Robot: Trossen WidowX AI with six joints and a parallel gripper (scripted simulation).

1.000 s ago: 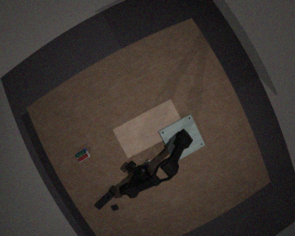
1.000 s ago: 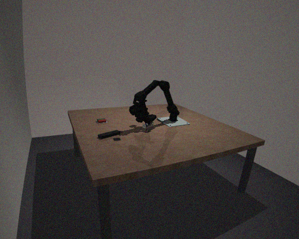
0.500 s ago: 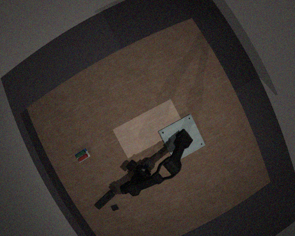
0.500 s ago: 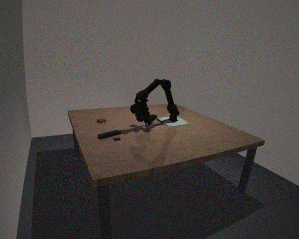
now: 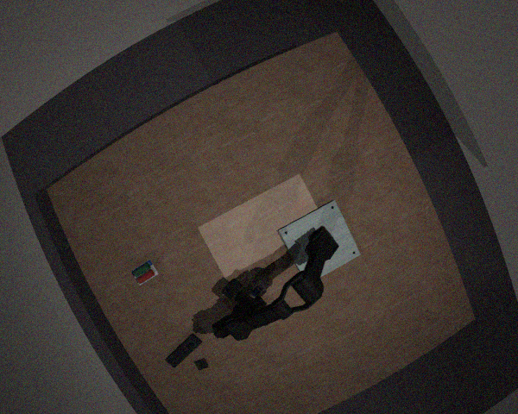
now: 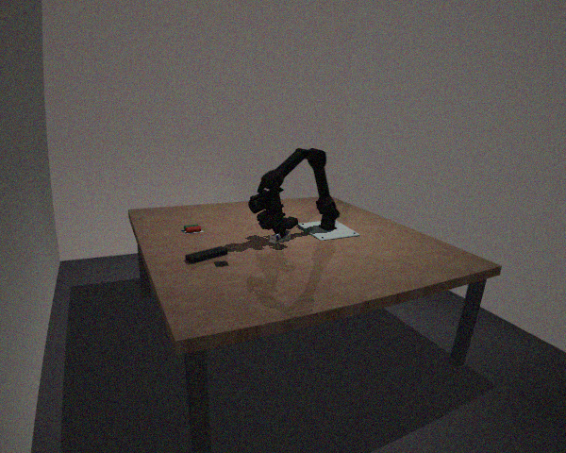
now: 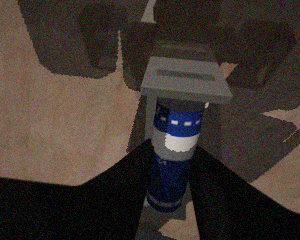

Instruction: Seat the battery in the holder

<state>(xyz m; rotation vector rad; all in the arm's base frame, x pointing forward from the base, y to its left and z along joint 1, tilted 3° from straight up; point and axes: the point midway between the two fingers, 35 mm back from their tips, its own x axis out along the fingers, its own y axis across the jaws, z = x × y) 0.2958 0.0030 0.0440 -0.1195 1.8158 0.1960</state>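
The battery lies 1 cm above my gripper tip. The rest, counted from my gripper tip: black remote: 36 cm ahead, 2 cm to the left; then black battery door: 34 cm ahead, 10 cm to the left, 1 cm below.
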